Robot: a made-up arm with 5 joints.
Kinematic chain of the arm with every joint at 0, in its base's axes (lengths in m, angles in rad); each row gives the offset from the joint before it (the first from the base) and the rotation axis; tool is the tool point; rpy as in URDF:
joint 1: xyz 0.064 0 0.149 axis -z
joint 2: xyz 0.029 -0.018 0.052 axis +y
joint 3: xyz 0.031 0 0.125 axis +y
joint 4: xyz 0.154 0 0.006 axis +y
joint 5: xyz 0.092 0.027 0 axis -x
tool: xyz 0 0 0 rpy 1.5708 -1.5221 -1.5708
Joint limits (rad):
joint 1: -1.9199..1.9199
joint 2: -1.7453..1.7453
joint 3: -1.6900..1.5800
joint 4: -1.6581..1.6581
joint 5: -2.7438..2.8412
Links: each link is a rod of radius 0.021 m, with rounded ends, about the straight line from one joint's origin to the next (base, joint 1, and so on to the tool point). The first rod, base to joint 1, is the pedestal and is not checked.
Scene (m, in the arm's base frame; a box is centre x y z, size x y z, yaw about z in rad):
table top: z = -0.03
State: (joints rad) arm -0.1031 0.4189 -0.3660 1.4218 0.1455
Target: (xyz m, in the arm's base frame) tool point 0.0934 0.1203 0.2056
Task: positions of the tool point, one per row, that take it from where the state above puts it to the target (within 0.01 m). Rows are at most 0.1 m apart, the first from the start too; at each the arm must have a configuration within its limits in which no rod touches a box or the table.
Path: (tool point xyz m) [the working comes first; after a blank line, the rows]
Joints at the target: -1.2584 -0.4195 0.6955 1.6581 0.1455
Straight joint move there: clear.

1: 0.2799 0.0990 0.2141
2: 0.2142 0.1332 0.2155
3: 0.1484 0.1389 0.2128
4: 0.0934 0.1203 0.2056

